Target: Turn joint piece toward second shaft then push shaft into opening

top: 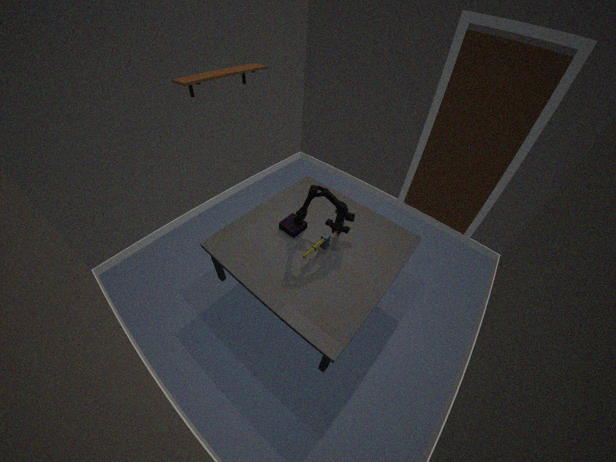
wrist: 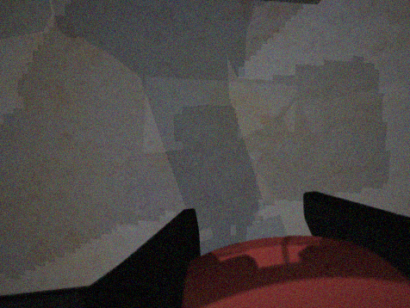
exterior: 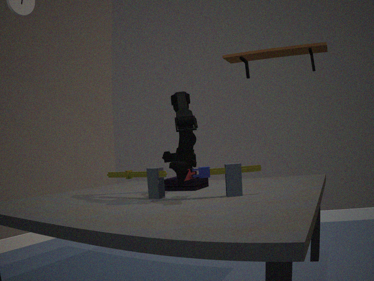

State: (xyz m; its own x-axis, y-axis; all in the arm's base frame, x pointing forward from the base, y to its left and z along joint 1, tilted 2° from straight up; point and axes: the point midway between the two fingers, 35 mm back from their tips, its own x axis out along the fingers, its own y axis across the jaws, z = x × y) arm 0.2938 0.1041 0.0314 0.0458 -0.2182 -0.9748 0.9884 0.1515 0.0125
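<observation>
Right now my gripper tip is 40 mm below the red joint piece and 20 mm to the right of it.
</observation>
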